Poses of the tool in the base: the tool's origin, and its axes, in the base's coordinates. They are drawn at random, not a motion.
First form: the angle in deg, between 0 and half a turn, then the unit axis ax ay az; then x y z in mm.
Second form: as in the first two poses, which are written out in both.
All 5 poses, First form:
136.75 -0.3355 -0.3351 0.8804 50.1 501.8 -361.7
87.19 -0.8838 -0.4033 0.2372 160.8 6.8 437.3
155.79 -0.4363 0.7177 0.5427 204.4 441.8 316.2
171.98 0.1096 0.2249 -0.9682 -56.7 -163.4 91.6
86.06 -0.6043 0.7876 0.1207 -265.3 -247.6 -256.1
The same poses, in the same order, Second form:
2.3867 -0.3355 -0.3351 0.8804 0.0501 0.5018 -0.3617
1.5218 -0.8838 -0.4033 0.2372 0.1608 0.0068 0.4373
2.7190 -0.4363 0.7177 0.5427 0.2044 0.4418 0.3162
3.0016 0.1096 0.2249 -0.9682 -0.0567 -0.1634 0.0916
1.5020 -0.6043 0.7876 0.1207 -0.2653 -0.2476 -0.2561

